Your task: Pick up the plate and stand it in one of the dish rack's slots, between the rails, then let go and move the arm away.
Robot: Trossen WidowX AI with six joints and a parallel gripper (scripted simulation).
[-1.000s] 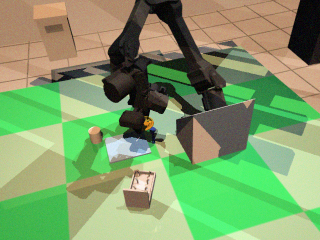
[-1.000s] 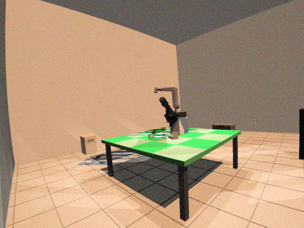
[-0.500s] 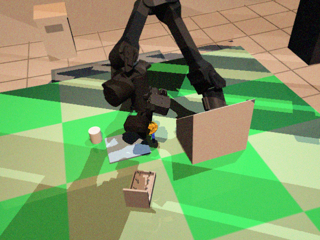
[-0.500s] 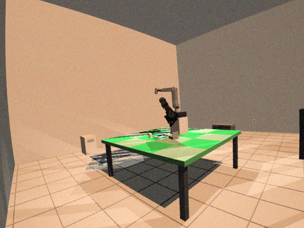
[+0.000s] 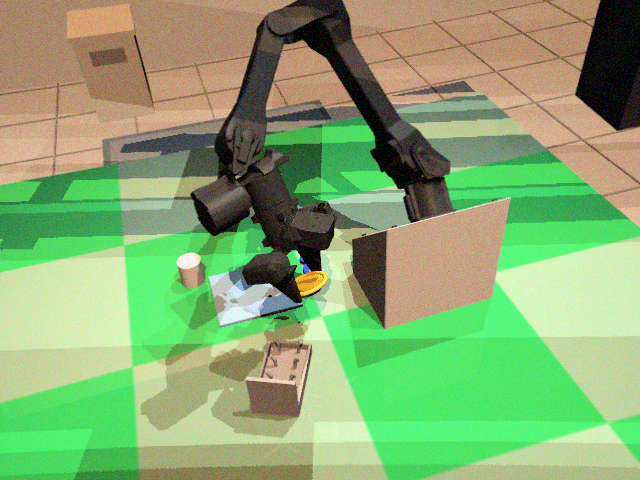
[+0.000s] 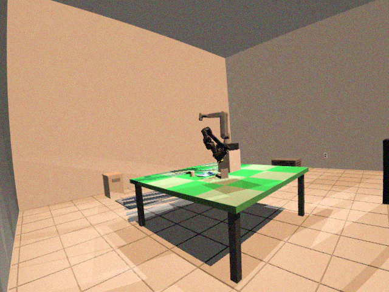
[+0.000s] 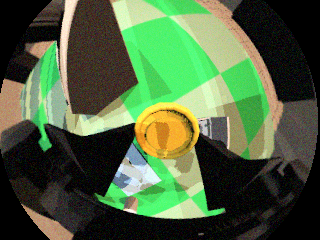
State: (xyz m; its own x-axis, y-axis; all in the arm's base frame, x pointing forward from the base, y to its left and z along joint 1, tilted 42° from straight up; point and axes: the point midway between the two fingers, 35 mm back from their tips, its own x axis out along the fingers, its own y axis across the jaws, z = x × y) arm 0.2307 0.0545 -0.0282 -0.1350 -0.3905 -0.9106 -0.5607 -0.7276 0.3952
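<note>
My gripper tip is now 10 cm above the dish rack, 7 cm to the right of it and 6 cm short of it. From my gripper tip the other things lie so: plate: 1 cm above; then blue spoon: 18 cm to the right, 12 cm below, 2 cm behind; then pale blue mat: 14 cm to the right, 12 cm below, 9 cm ahead.
</note>
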